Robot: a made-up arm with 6 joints. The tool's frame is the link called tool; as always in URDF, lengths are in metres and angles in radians. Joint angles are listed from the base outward.
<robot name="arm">
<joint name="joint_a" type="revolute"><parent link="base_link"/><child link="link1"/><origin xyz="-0.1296 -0.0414 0.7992" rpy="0.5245 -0.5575 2.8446"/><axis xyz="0 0 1"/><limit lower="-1.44" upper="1.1"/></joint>
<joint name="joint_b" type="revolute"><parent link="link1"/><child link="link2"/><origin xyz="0.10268 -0.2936 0.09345" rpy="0.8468 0.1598 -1.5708"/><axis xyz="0 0 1"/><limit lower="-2.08" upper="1.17"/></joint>
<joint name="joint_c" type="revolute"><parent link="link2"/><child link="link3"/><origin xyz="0.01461 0.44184 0.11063" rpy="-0.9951 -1.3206 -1.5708"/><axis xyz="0 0 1"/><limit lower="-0.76" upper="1.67"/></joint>
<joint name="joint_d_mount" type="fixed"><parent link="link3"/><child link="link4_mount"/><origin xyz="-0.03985 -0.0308 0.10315"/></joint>
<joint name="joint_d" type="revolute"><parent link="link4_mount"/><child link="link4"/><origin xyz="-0.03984 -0.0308 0.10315" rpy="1.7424 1.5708 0"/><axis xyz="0 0 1"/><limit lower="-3.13" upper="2.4"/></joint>
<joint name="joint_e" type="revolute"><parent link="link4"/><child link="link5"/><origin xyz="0.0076 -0.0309 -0.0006" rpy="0.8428 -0.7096 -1.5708"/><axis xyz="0 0 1"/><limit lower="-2.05" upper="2.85"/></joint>
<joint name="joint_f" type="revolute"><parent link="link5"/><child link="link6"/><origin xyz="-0.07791 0.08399 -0.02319" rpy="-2.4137 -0.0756 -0.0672"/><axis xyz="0 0 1"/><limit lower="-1.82" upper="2.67"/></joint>
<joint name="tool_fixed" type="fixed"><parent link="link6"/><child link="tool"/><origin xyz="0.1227 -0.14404 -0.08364" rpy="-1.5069 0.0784 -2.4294"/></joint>
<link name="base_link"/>
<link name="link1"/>
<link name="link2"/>
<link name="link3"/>
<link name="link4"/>
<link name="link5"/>
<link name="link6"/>
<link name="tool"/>
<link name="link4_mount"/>
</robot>
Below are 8 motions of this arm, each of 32 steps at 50 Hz.
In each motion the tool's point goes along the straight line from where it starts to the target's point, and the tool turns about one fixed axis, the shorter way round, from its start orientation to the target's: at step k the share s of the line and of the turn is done. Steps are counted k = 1, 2, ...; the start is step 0. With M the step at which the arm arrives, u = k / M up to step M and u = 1 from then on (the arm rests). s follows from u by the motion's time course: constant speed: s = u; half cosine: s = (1 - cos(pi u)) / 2; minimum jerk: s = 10 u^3 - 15 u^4 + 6 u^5.
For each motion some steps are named. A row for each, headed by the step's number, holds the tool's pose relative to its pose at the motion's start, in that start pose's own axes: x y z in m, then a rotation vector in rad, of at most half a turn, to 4 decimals.
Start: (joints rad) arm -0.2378 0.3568 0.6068 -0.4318 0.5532 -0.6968
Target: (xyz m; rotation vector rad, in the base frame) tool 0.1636 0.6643 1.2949 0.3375 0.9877 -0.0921
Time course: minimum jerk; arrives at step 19
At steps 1, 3, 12, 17, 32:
1: 0.0000 0.0001 -0.0001 -0.0004 -0.0008 0.0000
3: -0.0011 0.0029 -0.0018 -0.0096 -0.0186 -0.0005
12: -0.0269 0.0706 -0.0438 -0.2303 -0.4475 -0.0112
17: -0.0363 0.0950 -0.0589 -0.3100 -0.6024 -0.0150
32: -0.0366 0.0960 -0.0595 -0.3131 -0.6084 -0.0152

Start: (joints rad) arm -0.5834 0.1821 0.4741 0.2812 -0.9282 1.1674
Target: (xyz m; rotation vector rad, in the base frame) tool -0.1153 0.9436 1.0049 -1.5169 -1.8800 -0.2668
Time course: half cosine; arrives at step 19
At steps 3, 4, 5, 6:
3: -0.0036 0.0021 0.0127 -0.0324 -0.0286 0.0047
4: -0.0063 0.0036 0.0222 -0.0567 -0.0500 0.0083
5: -0.0096 0.0055 0.0339 -0.0868 -0.0765 0.0127
6: -0.0135 0.0077 0.0476 -0.1218 -0.1074 0.0178

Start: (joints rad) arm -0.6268 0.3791 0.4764 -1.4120 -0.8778 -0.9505
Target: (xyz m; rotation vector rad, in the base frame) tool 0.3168 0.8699 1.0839 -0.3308 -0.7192 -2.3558
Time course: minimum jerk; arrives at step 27
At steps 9, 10, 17, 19, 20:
9: -0.0691 0.0064 -0.0808 0.1660 -0.1235 -0.0151
10: -0.0881 0.0082 -0.1030 0.2116 -0.1575 -0.0192
17: -0.2410 0.0224 -0.2818 0.5792 -0.4309 -0.0526
19: -0.2770 0.0258 -0.3239 0.6657 -0.4953 -0.0605
20: -0.2917 0.0271 -0.3411 0.7011 -0.5216 -0.0637

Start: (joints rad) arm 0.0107 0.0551 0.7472 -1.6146 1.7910 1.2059
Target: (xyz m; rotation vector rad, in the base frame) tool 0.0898 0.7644 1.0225 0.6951 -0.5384 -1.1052
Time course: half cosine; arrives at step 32
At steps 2, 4, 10, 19, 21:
2: 0.0010 0.0006 -0.0038 0.0045 -0.0025 0.0025
4: 0.0040 0.0025 -0.0150 0.0176 -0.0097 0.0097
10: 0.0235 0.0145 -0.0878 0.1029 -0.0567 0.0569
19: 0.0683 0.0421 -0.2550 0.2989 -0.1646 0.1653
21: 0.0779 0.0480 -0.2908 0.3408 -0.1877 0.1885

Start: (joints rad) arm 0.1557 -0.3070 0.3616 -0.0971 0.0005 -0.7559
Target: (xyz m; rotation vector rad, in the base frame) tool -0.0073 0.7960 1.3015 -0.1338 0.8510 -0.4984
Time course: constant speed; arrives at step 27
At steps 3, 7, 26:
3: -0.0063 -0.0070 0.0032 0.0240 -0.0203 -0.0285
7: -0.0147 -0.0164 0.0075 0.0559 -0.0474 -0.0664
26: -0.0547 -0.0607 0.0278 0.2076 -0.1761 -0.2466

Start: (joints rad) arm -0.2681 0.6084 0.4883 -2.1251 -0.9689 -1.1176
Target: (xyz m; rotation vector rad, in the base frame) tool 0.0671 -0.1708 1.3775 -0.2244 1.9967 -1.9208
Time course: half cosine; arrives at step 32
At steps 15, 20, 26, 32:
15: -0.0051 0.2294 0.0750 -0.4125 -0.0402 0.0852
20: -0.0079 0.3516 0.1149 -0.6323 -0.0617 0.1307
26: -0.0104 0.4657 0.1522 -0.8375 -0.0817 0.1731
32: -0.0114 0.5086 0.1662 -0.9146 -0.0892 0.1890

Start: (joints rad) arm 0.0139 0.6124 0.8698 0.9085 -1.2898 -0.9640
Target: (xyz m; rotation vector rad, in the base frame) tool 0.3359 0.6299 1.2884 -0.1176 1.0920 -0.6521
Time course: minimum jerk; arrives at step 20
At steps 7, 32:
7: 0.0940 0.0115 -0.0341 -0.0344 0.0358 -0.2828
32: 0.3995 0.0488 -0.1448 -0.1464 0.1523 -1.2026

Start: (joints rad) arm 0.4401 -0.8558 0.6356 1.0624 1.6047 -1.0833
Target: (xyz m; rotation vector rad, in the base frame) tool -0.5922 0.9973 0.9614 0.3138 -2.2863 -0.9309
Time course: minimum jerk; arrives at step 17
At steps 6, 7, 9, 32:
6: -0.0128 0.0109 -0.0056 -0.0303 -0.0060 0.0597
7: -0.0180 0.0154 -0.0079 -0.0427 -0.0084 0.0841
9: -0.0295 0.0253 -0.0130 -0.0702 -0.0138 0.1382
32: -0.0532 0.0455 -0.0235 -0.1264 -0.0249 0.2490

